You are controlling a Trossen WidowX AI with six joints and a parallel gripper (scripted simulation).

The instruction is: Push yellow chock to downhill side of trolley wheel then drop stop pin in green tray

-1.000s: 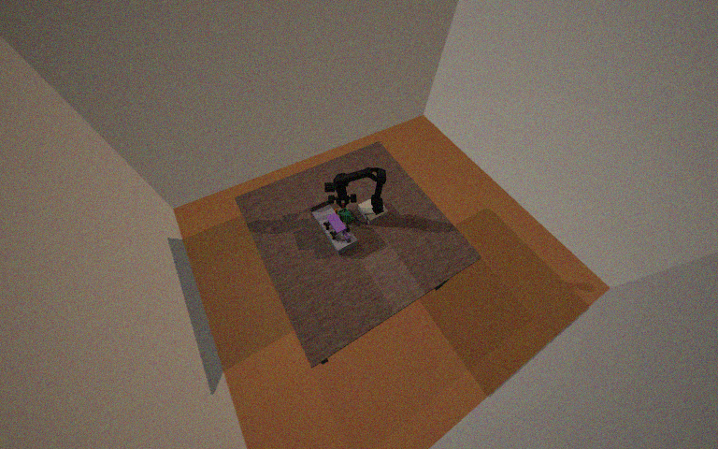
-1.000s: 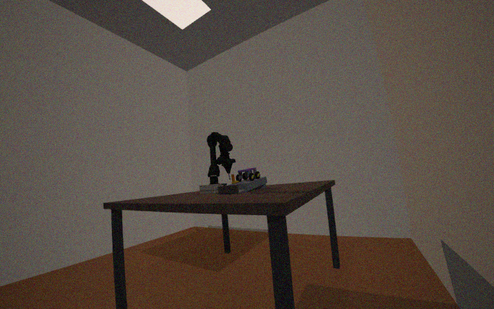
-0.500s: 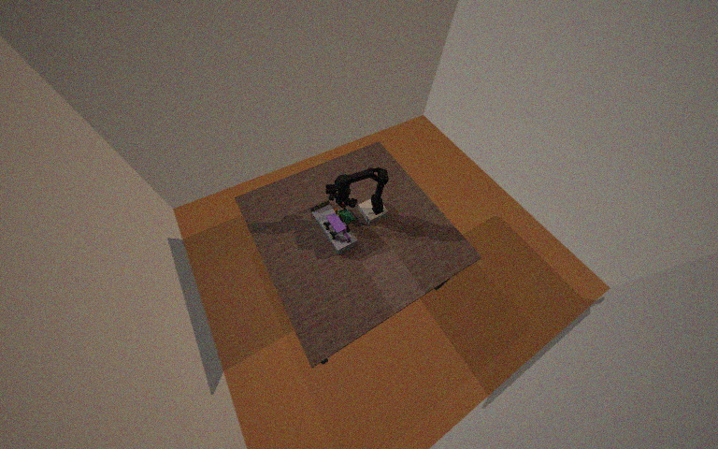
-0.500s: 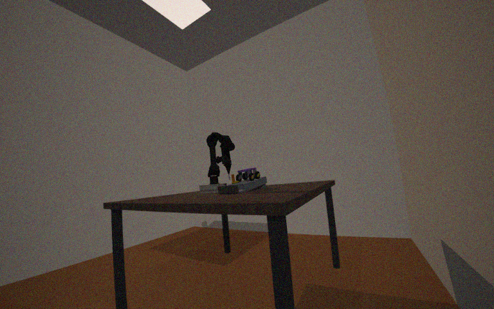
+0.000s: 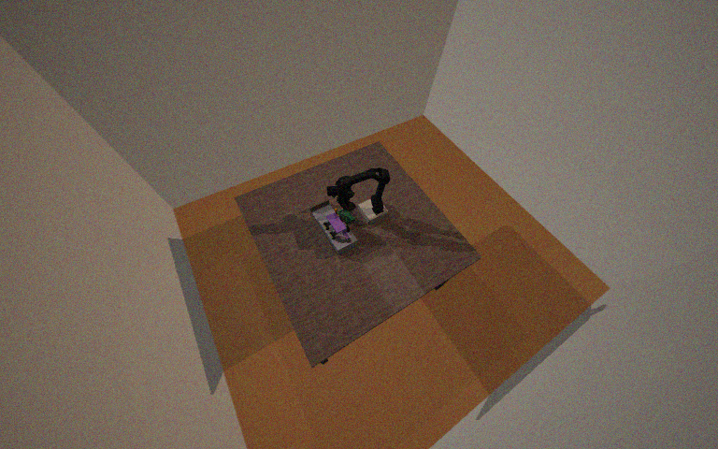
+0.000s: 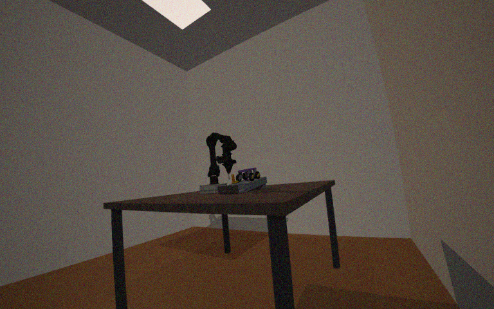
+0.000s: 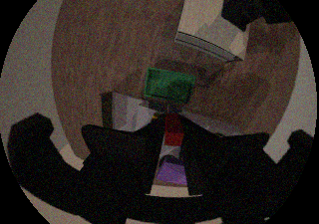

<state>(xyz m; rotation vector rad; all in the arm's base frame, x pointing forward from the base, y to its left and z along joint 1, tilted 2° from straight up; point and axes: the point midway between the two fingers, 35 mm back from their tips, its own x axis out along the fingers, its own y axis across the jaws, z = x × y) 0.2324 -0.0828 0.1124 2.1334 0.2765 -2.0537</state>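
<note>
The green tray is 14 cm below my gripper tip and 2 cm behind it. From my gripper tip the other things lie so: yellow chock 5 cm below, 5 cm ahead, 1 cm to the left; then red-headed stop pin right at my gripper tip; then purple trolley 10 cm to the left, 10 cm ahead, 2 cm below.
</note>
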